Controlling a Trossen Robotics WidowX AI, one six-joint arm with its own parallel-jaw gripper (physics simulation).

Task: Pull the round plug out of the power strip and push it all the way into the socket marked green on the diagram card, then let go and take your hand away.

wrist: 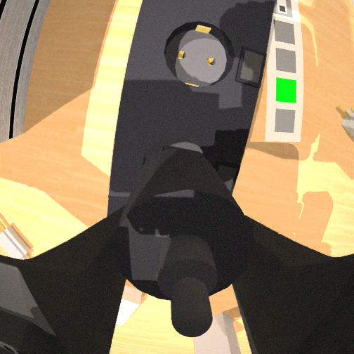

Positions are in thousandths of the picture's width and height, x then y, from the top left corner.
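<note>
You can see the gripper (501, 609) here, and there's a round plug (516, 668) in the picture along with a black power strip (521, 290).
</note>
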